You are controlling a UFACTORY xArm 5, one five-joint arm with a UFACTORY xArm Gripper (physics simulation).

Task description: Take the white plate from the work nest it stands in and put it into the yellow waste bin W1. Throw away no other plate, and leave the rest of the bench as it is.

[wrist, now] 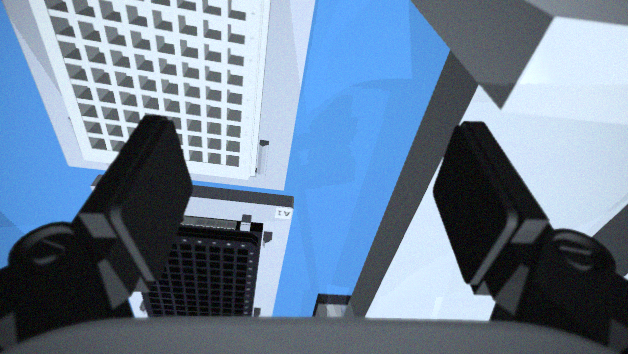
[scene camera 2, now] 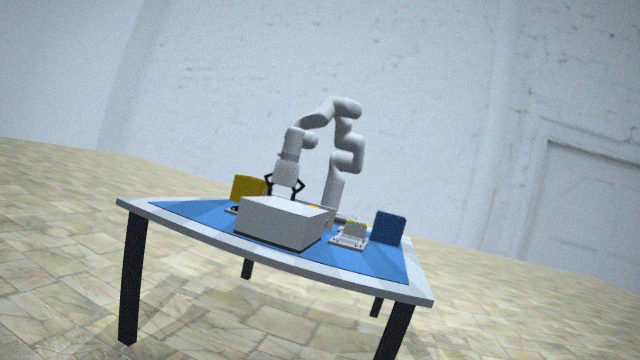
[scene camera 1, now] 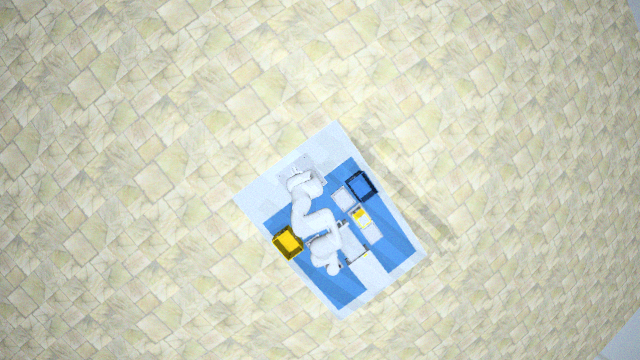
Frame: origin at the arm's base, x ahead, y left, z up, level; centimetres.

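Seen in the pictures: gripper, fingertip midpoint: (wrist: 314,155).
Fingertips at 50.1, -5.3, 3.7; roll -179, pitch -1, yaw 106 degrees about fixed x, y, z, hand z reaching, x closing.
Pixels of each thing's top centre, then the offset from my fingertips to it, as dx, dy, dz. "pt": a spot on its surface instead.
- white plate, top centre: (wrist: 154,54) +0.4, -6.4, -4.7
- pale grey work nest, surface spot: (wrist: 280,100) pt +1.7, -1.1, -6.1
- yellow waste bin W1, top centre: (scene camera 2: 254,178) (scene camera 1: 287,246) -15.2, -21.8, +4.7
- dark plate, top centre: (wrist: 196,288) +17.8, -3.6, -4.7
- second nest, top centre: (wrist: 197,283) +17.8, -3.6, -5.1
- yellow-topped rack, top centre: (scene camera 2: 358,220) (scene camera 1: 362,218) -5.1, +31.6, +0.4
- blue bin, top centre: (scene camera 2: 391,215) (scene camera 1: 363,187) -25.5, +41.2, +4.7
In the wrist view the white plate (wrist: 160,82), a grid of square wells, sits at the upper left in a pale grey work nest (wrist: 280,100). My gripper (wrist: 314,155) (scene camera 2: 282,194) is wide open with nothing between its fingers. In the wrist view its left finger overlaps the plate's lower part, and its right finger lies over the edge of a white and dark grey unit. The yellow waste bin W1 (scene camera 1: 287,242) (scene camera 2: 247,188) stands at the table's edge beside the arm. In scene camera 1 the arm hides the fingers and the plate.
A dark plate (wrist: 215,270) sits in a second nest (wrist: 272,250) labelled A1, close below the white plate's nest. A large white box unit (scene camera 1: 370,272) (scene camera 2: 282,222) stands beside the gripper. A yellow-topped rack (scene camera 1: 361,218) (scene camera 2: 355,229) and a blue bin (scene camera 1: 361,186) (scene camera 2: 388,228) stand farther off.
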